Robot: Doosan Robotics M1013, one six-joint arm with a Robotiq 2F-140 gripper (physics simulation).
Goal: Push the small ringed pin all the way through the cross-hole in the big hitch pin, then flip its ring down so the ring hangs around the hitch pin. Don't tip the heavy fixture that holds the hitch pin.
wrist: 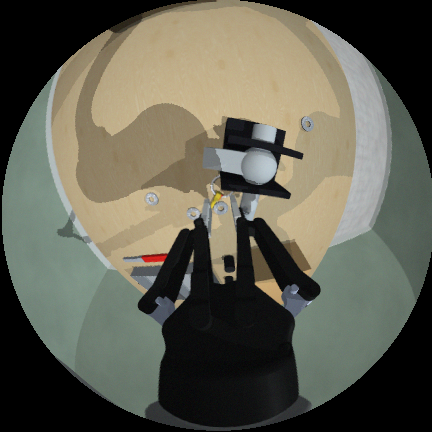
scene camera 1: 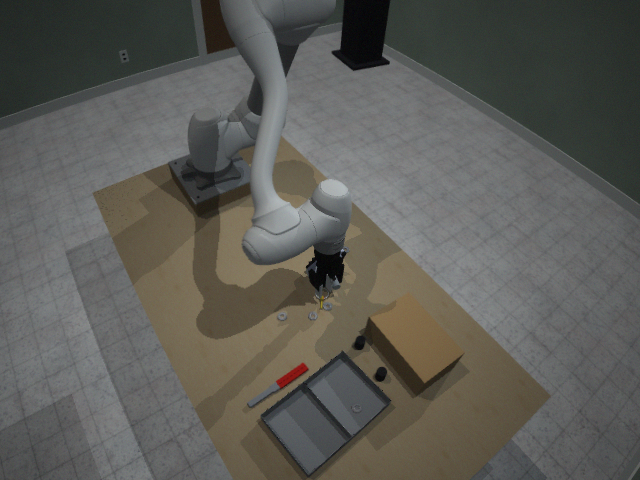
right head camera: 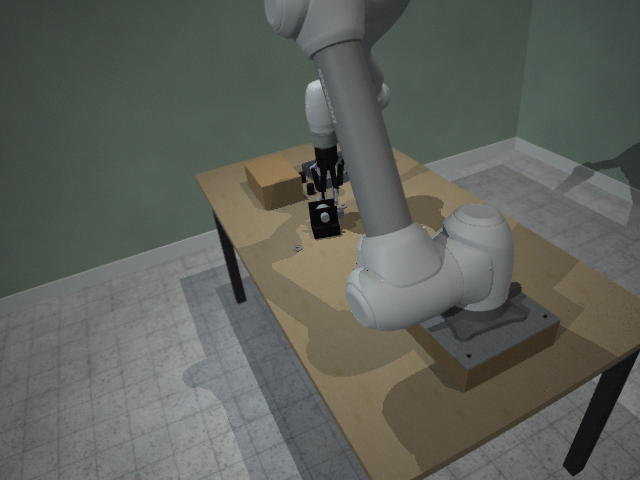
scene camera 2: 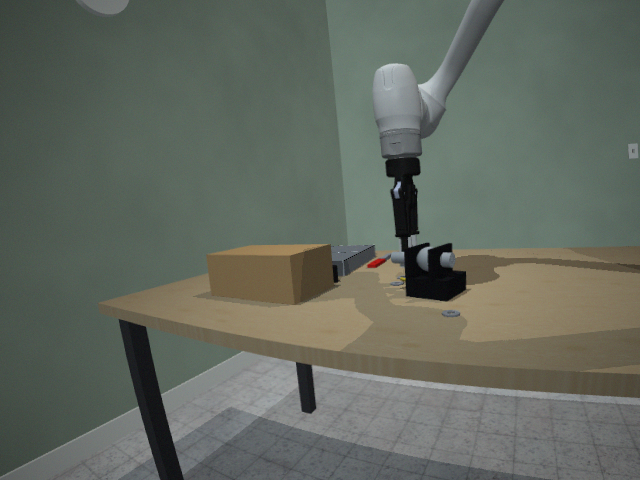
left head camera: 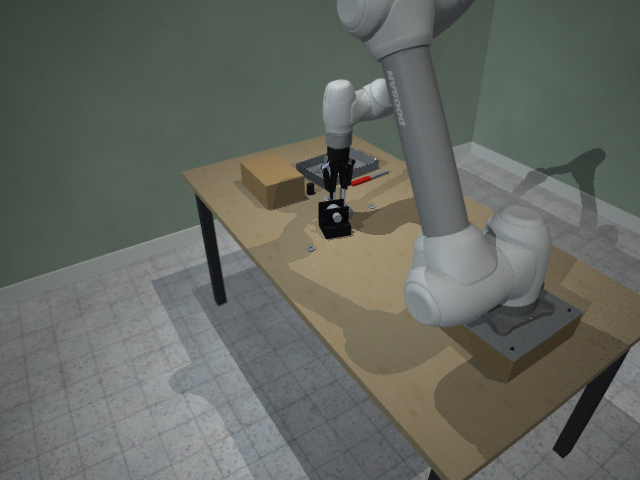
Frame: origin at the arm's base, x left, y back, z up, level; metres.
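Seen in the pictures: gripper, fingertip midpoint: (wrist: 220, 203) (scene camera 1: 323, 291) (right head camera: 331, 205); arm's base, origin of the base link: (scene camera 1: 213, 169) (right head camera: 473, 308) (left head camera: 503, 304).
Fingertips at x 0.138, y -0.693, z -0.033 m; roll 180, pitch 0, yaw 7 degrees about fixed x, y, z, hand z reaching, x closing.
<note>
Offsets run from my fingertips to a thing's top centre. "spot": to the spot under its first point.
The black fixture {dx +0.035, dy +0.056, dz +0.051 m} (left head camera: 334, 228) (right head camera: 325, 230) (scene camera 2: 434, 285) stands upright on the table. It holds the big grey hitch pin {spot: dx +0.060, dy +0.118, dz +0.030 m} (left head camera: 337, 217) (right head camera: 324, 217) (scene camera 2: 448, 259) (wrist: 259, 166) across its two plates. The small ringed pin {dx -0.003, dy +0.002, dz -0.030 m} (scene camera 1: 321, 302) (scene camera 2: 403, 279) (wrist: 216, 200), yellow with a thin metal ring, shows low beside the fixture, near table level and apart from the hitch pin's end. My gripper (left head camera: 337, 198) (scene camera 2: 407, 248) (wrist: 220, 203) is partly open and empty, pointing down beside the fixture's plate, with its fingertips above the ringed pin's area. The cross-hole is too small to make out.
Grey washers {dx -0.148, dy -0.002, dz -0.041 m} (scene camera 1: 282, 313) (wrist: 151, 194) lie around the fixture. A cardboard box {dx +0.150, dy -0.284, dz +0.056 m} (left head camera: 271, 175) (scene camera 1: 413, 335) (scene camera 2: 253, 276), two black caps {dx +0.020, dy -0.200, dz -0.004 m} (scene camera 1: 360, 342) {dx +0.022, dy -0.316, dz -0.004 m} (scene camera 1: 381, 374), a red-handled tool {dx -0.256, dy -0.206, dz -0.033 m} (left head camera: 361, 180) (scene camera 1: 292, 376) and a grey divided tray {spot: dx -0.308, dy -0.365, dz -0.043 m} (scene camera 1: 285, 444) stand or lie farther out.
</note>
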